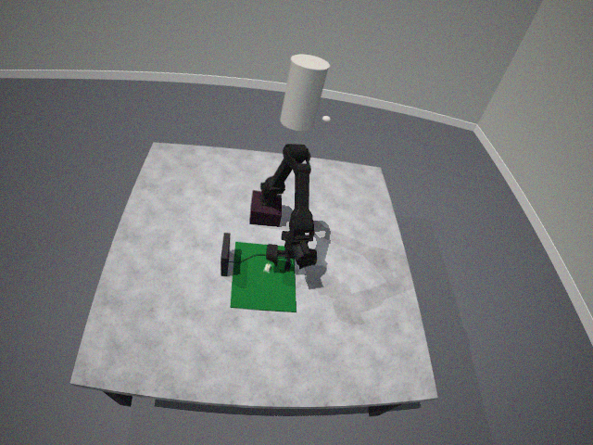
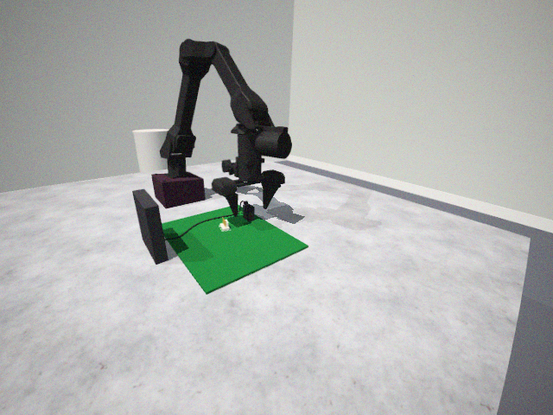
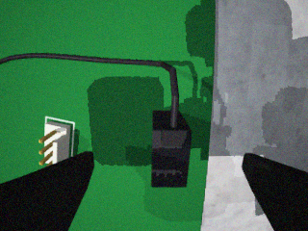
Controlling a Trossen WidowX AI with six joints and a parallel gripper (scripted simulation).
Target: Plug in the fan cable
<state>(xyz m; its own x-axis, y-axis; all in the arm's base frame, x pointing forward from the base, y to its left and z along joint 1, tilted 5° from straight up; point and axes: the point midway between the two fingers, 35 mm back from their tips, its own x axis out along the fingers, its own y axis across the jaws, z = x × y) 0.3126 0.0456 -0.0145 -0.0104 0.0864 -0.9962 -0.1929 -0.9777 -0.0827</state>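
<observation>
The black plug lies 1 cm behind my gripper tip. Round my gripper tip: green board: 10 cm to the right, 4 cm below, 2 cm ahead; then dark flat fan: 24 cm to the right, 4 cm behind, 3 cm above; then white four-pin header: 8 cm to the right, 3 cm below, 1 cm behind.
</observation>
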